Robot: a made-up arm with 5 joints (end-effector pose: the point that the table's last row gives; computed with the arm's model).
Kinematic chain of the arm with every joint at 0, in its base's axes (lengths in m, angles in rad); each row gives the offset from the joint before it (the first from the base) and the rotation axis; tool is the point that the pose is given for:
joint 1: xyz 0 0 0.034 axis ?
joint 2: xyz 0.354 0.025 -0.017 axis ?
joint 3: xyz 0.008 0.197 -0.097 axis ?
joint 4: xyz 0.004 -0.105 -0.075 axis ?
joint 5: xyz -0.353 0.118 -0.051 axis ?
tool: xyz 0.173 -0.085 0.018
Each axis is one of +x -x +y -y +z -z.
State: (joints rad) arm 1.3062 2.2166 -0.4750 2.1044 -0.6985
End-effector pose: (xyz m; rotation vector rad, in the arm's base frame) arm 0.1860 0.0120 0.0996 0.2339 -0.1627 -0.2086
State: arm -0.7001 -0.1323 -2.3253 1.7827 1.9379
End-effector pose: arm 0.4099 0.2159 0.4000 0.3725 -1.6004 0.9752
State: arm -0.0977 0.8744 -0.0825 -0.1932 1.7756
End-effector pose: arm -0.0256 0.0799 0.3019 -1.0090 0.6296 -1.4711
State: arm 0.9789 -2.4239 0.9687 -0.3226 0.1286
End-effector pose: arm 0.5181 -0.4007 0.0485 -0.5381 -1.6993 0.3620
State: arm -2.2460 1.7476 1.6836 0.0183 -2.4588
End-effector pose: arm -0.5776 0.2157 0.4132 1.5469 1.3376 2.1013
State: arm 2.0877 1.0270 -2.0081 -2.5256 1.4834
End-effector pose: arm 0.1597 -0.6705 -0.2871 1.0309 -1.6310 -0.5460
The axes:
joint 1: -z
joint 2: +y
joint 3: +x
joint 4: -y
joint 5: -z

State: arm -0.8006 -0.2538 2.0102 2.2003 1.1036
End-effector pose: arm -0.0026 0.8669 -0.0331 2.0618 0.2830 -2.1538
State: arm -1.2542 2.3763 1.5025 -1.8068 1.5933
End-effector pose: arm 0.1847 0.0812 0.1252 1.3495 -1.8824 0.3243
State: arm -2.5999 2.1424 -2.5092 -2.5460 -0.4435
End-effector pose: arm -0.2689 -0.1166 -0.0149 -1.7987 -2.0215 -0.6396
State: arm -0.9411 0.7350 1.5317 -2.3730 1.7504
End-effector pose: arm 0.3065 0.3238 -0.3704 -1.6592 1.7298 1.2805
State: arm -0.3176 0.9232 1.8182 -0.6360 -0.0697
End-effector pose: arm 0.0605 0.2668 0.0412 1.7833 1.2982 -0.0660
